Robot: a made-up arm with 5 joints.
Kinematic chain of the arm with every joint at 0, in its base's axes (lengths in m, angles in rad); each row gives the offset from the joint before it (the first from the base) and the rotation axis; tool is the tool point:
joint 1: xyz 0 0 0.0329 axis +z
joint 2: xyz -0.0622 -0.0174 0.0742 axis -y
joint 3: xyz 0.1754 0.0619 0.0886 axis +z
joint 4: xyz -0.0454 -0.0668 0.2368 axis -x
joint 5: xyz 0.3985 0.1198 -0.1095 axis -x
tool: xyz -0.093 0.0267 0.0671
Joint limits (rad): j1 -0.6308..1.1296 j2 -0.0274..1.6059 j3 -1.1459..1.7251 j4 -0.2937..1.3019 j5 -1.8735..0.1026
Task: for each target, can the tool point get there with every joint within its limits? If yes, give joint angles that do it. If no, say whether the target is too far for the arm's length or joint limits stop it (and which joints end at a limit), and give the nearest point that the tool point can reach.
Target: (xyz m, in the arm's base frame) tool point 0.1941 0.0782 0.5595
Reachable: yes | joints -0.3013 0.5309 0.2142 0.0968 -0.5955
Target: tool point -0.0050 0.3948 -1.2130
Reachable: no: too far | nearest point -0.1357 0.4548 0.1399 | short by 1.361 m
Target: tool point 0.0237 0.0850 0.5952
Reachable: yes | joints 0.7839 0.7541 0.0081 0.1388 -1.1020
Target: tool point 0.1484 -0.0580 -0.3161
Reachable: no: joint limits stop it (at a limit: joint 2, joint 3, joint 5) | nearest point 0.2551 -0.0997 0.2666 | short by 0.594 m
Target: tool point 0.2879 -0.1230 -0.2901
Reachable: no: joint limits stop it (at a limit: joint 2, joint 5) | nearest point 0.3166 -0.1353 0.2623 | short by 0.553 m
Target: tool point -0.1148 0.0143 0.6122
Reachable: yes | joints 0.6557 1.1223 0.4498 1.0466 -1.1882
